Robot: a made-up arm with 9 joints. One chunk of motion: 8 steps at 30 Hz.
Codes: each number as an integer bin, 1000 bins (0 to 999) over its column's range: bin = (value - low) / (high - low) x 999, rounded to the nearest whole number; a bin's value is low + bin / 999 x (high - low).
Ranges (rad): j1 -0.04..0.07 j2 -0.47..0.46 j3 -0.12..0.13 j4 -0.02..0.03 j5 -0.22..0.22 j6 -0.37..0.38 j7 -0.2..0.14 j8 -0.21..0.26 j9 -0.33..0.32
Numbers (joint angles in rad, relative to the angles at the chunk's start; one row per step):
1: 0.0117 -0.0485 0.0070 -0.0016 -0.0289 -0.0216 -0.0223 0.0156 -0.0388
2: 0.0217 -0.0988 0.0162 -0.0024 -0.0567 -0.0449 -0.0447 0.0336 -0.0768
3: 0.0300 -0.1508 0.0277 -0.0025 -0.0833 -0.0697 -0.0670 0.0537 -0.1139
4: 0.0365 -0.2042 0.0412 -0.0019 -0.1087 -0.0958 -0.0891 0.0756 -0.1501
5: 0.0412 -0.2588 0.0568 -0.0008 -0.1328 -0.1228 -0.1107 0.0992 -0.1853
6: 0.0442 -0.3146 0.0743 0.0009 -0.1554 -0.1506 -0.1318 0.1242 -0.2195
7: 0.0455 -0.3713 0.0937 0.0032 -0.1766 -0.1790 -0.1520 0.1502 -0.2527
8: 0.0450 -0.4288 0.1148 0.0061 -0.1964 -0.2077 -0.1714 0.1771 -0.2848
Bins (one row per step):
1: 470 453 507 368 434 464 522 480 448
2: 560 399 544 352 371 433 456 518 389
3: 636 343 590 350 310 400 391 561 332
4: 695 286 644 362 253 365 326 607 276
5: 737 227 706 384 198 329 262 657 222
6: 765 167 776 418 147 292 200 710 170
7: 776 106 854 464 99 254 141 766 119
8: 772 44 938 521 54 216 84 823 69

